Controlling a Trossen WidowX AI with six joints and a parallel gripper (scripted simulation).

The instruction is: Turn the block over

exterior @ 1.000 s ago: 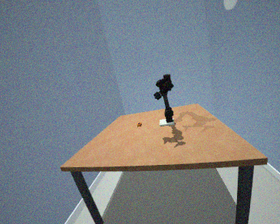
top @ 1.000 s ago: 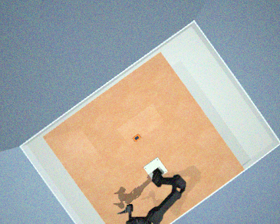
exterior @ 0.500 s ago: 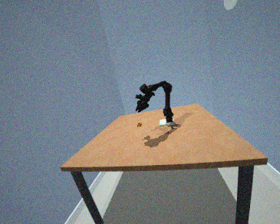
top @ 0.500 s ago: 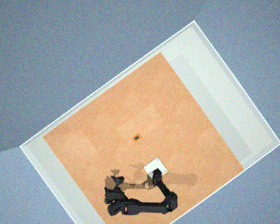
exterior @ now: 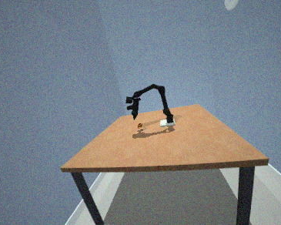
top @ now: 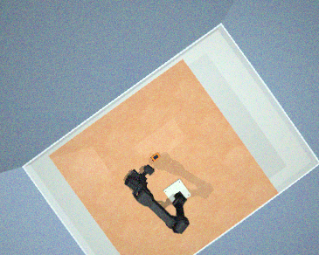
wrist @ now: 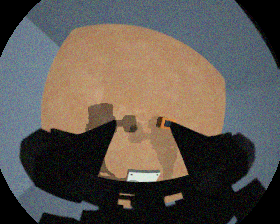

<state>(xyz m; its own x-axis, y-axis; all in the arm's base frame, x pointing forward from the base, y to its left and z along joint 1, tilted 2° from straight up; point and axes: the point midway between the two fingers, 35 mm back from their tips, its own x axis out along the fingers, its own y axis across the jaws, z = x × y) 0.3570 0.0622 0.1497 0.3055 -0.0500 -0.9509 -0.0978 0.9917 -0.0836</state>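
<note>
The orange-brown block is 10 mm behind my gripper tip, 120 mm to the right of it and 120 mm below it.
</note>
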